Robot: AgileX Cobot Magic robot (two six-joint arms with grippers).
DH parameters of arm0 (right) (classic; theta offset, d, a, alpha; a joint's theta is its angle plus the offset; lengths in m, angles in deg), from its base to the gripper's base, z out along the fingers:
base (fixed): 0 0 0 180
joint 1: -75.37 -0.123 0 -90
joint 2: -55.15 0 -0.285 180
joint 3: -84.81 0 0.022 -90
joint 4: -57.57 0.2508 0 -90
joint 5: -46.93 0 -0.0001 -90
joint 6: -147.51 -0.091 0 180
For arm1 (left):
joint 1: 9.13 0.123 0 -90
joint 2: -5.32 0 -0.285 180
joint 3: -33.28 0 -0.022 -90
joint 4: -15.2 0.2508 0 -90
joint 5: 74.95 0 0.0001 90
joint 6: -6.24 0.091 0 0
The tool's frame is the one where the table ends.
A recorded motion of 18 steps. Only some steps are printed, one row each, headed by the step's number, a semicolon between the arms.
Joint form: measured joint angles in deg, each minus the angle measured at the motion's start. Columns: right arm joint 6, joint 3, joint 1, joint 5, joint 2, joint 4; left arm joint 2, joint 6, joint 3, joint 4, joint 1, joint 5.
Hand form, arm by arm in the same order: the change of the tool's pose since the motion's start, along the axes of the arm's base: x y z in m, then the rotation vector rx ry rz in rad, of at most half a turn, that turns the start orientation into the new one. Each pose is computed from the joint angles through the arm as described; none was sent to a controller.
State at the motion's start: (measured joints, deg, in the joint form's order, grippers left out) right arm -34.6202 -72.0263 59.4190 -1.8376 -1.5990 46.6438; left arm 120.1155 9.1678 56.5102 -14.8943 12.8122 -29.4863
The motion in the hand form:
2: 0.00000 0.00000 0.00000 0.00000 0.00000 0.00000; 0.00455 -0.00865 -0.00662 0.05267 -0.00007 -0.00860
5: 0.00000 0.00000 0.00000 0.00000 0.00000 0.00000; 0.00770 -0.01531 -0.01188 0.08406 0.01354 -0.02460
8: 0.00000 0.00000 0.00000 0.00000 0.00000 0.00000; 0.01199 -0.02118 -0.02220 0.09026 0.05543 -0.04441
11: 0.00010 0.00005 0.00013 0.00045 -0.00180 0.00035; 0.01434 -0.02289 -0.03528 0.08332 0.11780 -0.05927
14: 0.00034 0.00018 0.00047 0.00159 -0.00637 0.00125; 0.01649 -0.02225 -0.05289 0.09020 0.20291 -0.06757
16: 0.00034 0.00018 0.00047 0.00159 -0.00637 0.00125; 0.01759 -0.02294 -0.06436 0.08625 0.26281 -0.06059
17: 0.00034 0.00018 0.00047 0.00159 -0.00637 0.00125; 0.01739 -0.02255 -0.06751 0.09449 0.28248 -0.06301
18: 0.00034 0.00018 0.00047 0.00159 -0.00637 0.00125; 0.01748 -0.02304 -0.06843 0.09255 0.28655 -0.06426
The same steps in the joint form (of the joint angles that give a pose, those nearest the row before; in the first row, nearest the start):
2: 0.00 0.00 0.00 0.00 0.00 0.00; 0.00 -0.12 -1.44 2.84 -1.86 -2.92
5: 0.00 0.00 0.00 0.00 0.00 0.00; 0.27 -0.35 -1.98 4.96 -3.14 -3.75
8: 0.00 0.00 0.00 0.00 0.00 0.00; 1.38 -1.16 -2.02 6.67 -4.21 -2.83
11: 0.00 0.00 0.00 0.11 0.00 0.00; 2.75 -2.08 -2.02 8.13 -4.58 -0.73
14: 0.00 0.00 0.00 0.38 0.00 0.00; 4.60 -3.69 -2.02 11.18 -4.89 1.67
16: 0.00 0.00 0.00 0.38 0.00 0.00; 5.80 -5.93 -2.02 13.46 -5.28 3.32
17: 0.00 0.00 0.00 0.38 0.00 0.00; 6.10 -6.22 -2.02 14.44 -5.35 3.91
18: 0.00 0.00 0.00 0.38 0.00 0.00; 6.18 -6.29 -2.06 14.44 -5.40 4.05

